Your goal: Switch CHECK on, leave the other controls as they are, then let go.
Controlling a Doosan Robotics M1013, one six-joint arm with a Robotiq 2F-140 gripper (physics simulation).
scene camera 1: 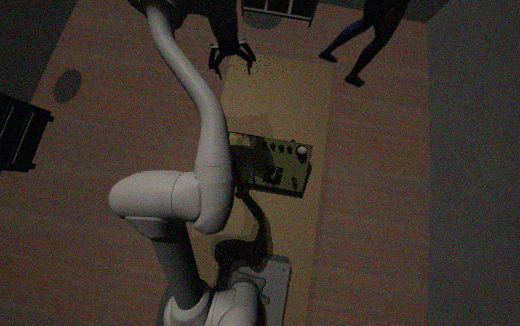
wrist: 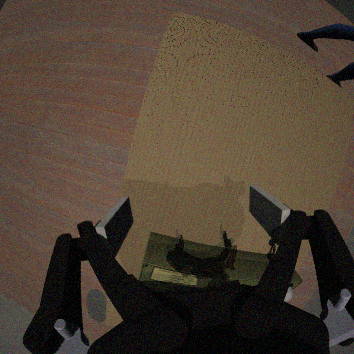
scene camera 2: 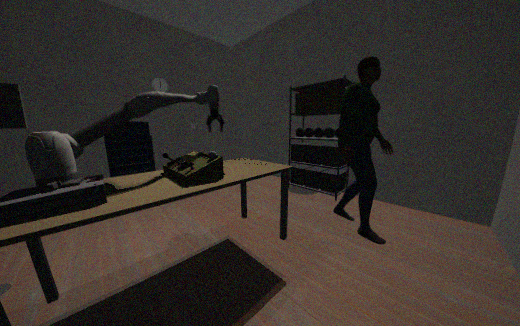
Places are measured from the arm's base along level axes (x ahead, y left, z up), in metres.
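Pixels of known places: gripper, fingertip midpoint: (scene camera 1: 235,75) (wrist: 190,204) (scene camera 2: 215,132); arm's base, origin of the base link: (scene camera 1: 245,290) (scene camera 2: 60,185).
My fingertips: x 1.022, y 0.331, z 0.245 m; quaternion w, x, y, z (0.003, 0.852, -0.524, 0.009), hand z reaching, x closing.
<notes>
Ahead of a thing's pixels: the offset from my fingertips to its top centre. "*": to the spot under its first point. Level surfaces: height alone.
The control panel (scene camera 1: 295,164) (scene camera 2: 202,176) (wrist: 159,246) is a dark green sloped box on the table, with a pale label plate @(* dy -0.084, dx -0.251, dz -0.174 m) (scene camera 1: 240,139) (wrist: 174,276). It carries a row of small dark controls @(* dy -0.317, dx -0.242, dz -0.159 m) (scene camera 1: 281,148), a pale round knob @(* dy -0.421, dx -0.237, dz -0.130 m) (scene camera 1: 301,151), a dark block @(dy -0.315, dx -0.393, dz -0.193 m) (scene camera 1: 273,174) and a small dark control @(dy -0.435, dx -0.380, dz -0.185 m) (scene camera 1: 294,182) near a corner. No lettering is readable, so I cannot tell which control is CHECK or how it is set. My gripper (scene camera 1: 234,75) (scene camera 2: 215,130) (wrist: 190,204) is open and empty, high above the table and apart from the panel. The arm and gripper hide parts of the panel.
The table @(dz -0.316 m) (scene camera 1: 280,107) (scene camera 2: 260,171) (wrist: 200,125) bears the panel, a dark cable (scene camera 2: 137,186) and the arm's base plate (scene camera 1: 280,280). A person (scene camera 1: 382,30) (scene camera 2: 361,125) stands beyond the table, near a shelf rack (scene camera 2: 291,125). A dark mat (scene camera 2: 200,280) lies on the floor.
</notes>
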